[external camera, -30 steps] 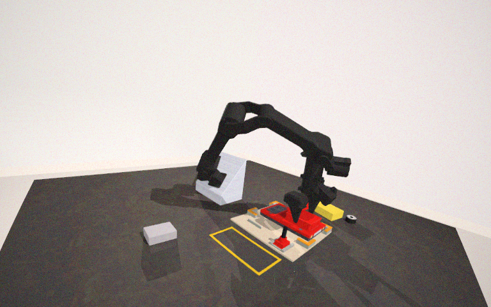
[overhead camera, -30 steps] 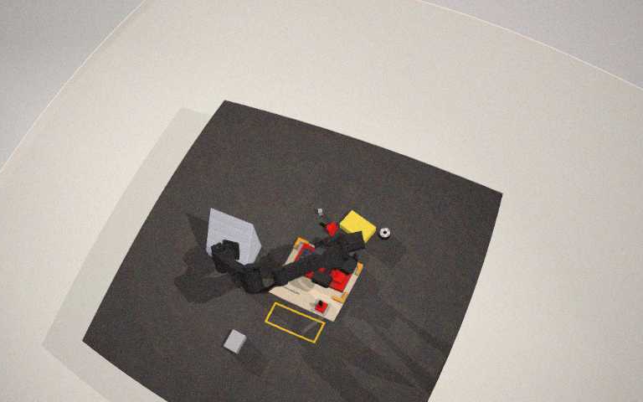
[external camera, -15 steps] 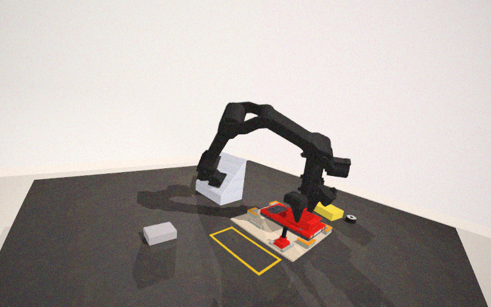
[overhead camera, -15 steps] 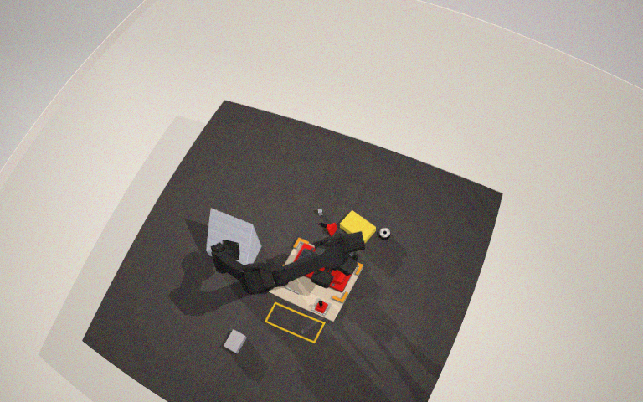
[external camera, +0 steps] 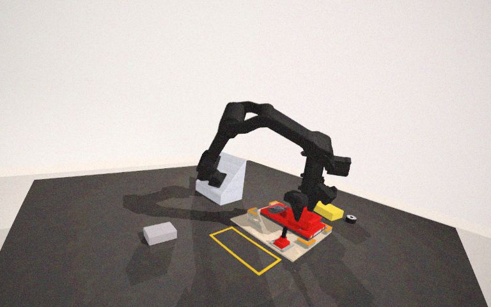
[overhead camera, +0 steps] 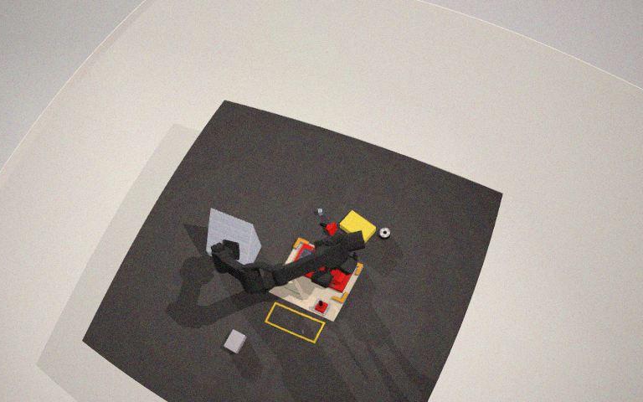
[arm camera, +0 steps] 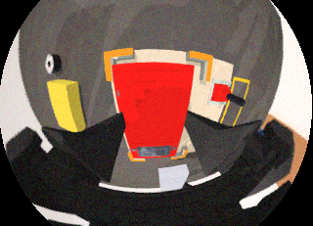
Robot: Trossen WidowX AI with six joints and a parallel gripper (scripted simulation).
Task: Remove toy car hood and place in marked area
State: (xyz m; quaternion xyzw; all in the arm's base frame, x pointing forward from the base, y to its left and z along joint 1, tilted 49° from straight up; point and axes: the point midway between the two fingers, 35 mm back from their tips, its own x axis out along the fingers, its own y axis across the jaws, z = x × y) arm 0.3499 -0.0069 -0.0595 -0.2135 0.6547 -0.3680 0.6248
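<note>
Now: gripper tip 4 cm past the beige base plate, 3 cm to the left of it and 3 cm above it. The rest, counted from my gripper tip: small wheel: 13 cm ahead, 19 cm to the left, 3 cm below; hood: 1 cm above; yellow sponge block: 4 cm ahead, 19 cm to the left, 2 cm below.
</note>
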